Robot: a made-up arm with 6 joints. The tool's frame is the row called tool. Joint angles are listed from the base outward.
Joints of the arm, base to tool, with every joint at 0 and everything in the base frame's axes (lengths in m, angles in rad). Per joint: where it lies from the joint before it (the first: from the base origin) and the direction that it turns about. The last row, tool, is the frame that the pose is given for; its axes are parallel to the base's.
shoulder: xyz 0.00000 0.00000 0.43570 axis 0 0 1
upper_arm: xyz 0.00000 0.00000 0.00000 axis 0 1 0
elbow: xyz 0.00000 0.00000 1.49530 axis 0 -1 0
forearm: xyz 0.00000 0.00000 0.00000 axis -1 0 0
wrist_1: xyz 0.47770 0.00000 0.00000 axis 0 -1 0
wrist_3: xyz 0.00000 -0.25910 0.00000 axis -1 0 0
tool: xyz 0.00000 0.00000 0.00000
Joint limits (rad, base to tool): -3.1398..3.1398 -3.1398..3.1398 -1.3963..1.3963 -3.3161..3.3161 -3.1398..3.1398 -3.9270..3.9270
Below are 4 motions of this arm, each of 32 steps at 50 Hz.
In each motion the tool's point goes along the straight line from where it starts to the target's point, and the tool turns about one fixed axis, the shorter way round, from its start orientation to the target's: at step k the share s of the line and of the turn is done. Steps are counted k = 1, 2, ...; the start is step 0. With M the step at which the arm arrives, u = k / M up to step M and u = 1 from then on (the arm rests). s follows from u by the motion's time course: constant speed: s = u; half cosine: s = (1 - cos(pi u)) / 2; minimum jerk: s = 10 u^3 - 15 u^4 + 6 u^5.
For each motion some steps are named. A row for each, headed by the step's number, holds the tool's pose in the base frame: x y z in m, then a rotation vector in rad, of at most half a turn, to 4 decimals.
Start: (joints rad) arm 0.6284 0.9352 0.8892 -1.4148 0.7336 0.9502
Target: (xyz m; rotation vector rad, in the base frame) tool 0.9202 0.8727 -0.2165 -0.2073 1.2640 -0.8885
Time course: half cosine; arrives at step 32
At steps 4, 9, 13, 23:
4: 1.3563 0.9455 0.9977 0.4476 -0.0390 -0.1106
9: 1.2907 0.9346 0.8150 0.3610 0.1593 -0.2331
13: 1.2127 0.9215 0.5978 0.2527 0.3941 -0.3763
23: 1.0031 0.8865 0.0142 -0.0679 1.0195 -0.7477

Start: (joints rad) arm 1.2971 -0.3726 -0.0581 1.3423 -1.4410 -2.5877
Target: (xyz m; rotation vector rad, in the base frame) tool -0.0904 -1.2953 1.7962 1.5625 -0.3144 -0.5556
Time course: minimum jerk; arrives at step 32
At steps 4, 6, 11, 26, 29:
4: 0.0094 -0.1957 2.2094 1.3695 0.0879 -0.1893
6: 0.0061 -0.2323 2.1957 1.3769 0.0749 -0.2013
11: -0.0118 -0.4298 2.1214 1.4157 0.0045 -0.2664
26: -0.0855 -1.2408 1.8167 1.5544 -0.2938 -0.5372
29: -0.0897 -1.2873 1.7992 1.5613 -0.3114 -0.5529

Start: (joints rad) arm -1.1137 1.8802 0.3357 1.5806 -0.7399 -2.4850
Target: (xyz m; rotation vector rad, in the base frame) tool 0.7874 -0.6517 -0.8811 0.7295 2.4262 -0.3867
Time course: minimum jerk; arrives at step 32
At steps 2, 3, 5, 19, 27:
2: 0.7508 -1.5187 -0.4912 0.7952 0.9549 -2.1264
3: 0.7510 -1.5144 -0.4931 0.7963 0.9646 -2.1205
5: 0.7518 -1.4948 -0.5020 0.8009 1.0095 -2.0931
19: 0.7754 -0.9370 -0.7528 0.8125 2.0731 -1.0652
27: 0.7863 -0.6776 -0.8695 0.7395 2.4005 -0.4515

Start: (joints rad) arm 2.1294 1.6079 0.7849 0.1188 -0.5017 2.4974
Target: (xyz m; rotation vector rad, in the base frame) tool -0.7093 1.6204 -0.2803 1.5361 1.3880 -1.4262
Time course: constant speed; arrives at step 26
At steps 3, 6, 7, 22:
3: -0.7523 1.6891 0.0127 1.3605 1.4478 -1.1697
6: -0.7467 1.6801 -0.0256 1.3837 1.4415 -1.2029
7: -0.7448 1.6771 -0.0383 1.3915 1.4394 -1.2140
22: -0.7168 1.6323 -0.2294 1.5060 1.4004 -1.3813

